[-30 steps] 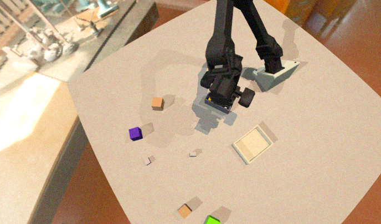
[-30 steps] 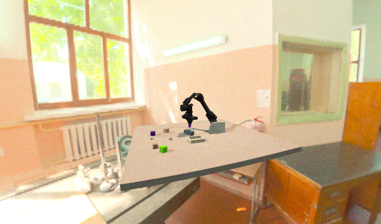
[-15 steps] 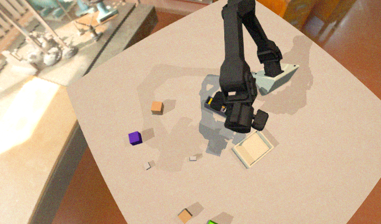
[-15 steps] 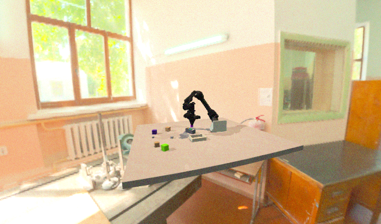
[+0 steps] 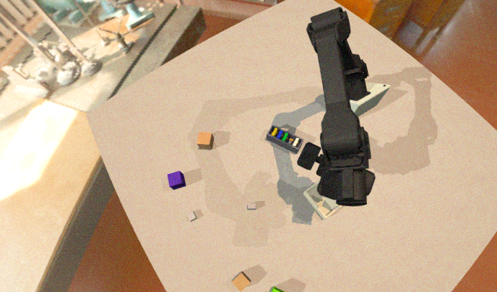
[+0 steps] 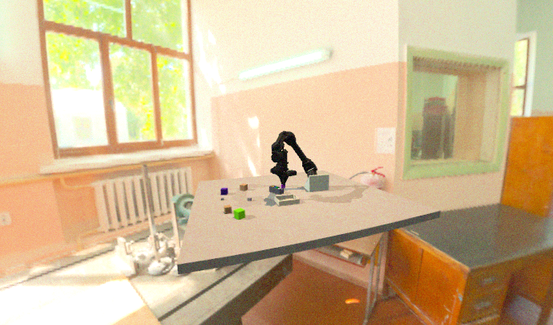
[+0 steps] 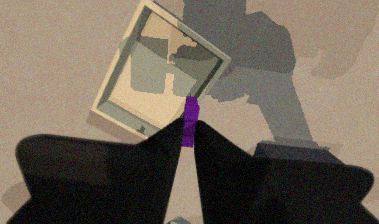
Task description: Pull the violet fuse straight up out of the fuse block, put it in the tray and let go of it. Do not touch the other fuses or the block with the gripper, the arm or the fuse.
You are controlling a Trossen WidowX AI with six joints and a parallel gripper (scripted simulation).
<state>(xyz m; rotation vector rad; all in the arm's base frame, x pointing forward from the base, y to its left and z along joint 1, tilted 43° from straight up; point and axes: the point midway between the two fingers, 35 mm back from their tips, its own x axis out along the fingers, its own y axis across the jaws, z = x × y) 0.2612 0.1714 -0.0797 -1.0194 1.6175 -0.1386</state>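
Right now the beige tray is 10 mm behind my gripper tip, 30 mm to the left of it and 100 mm below it. Also, from my gripper tip: violet fuse (10 mm below).
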